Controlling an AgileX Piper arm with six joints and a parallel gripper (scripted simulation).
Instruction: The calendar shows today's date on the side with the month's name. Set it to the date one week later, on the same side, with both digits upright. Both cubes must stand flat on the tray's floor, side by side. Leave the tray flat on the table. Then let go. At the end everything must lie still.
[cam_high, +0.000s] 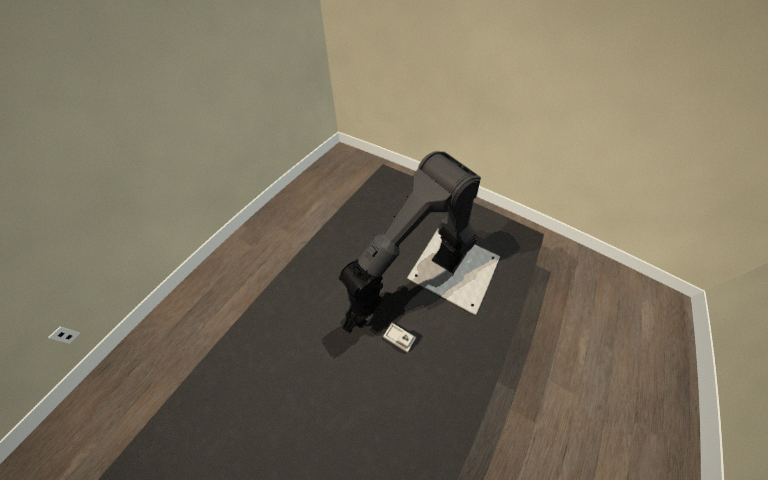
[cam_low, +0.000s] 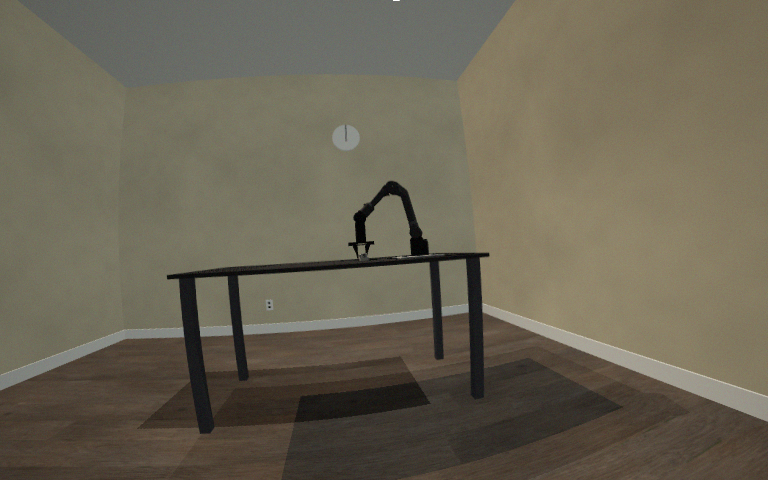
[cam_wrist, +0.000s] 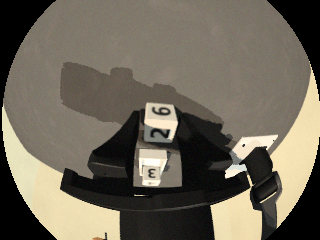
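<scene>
Right now the white tray is 1 cm behind my hand, 11 cm to the left of it and 1 cm below it.
</scene>
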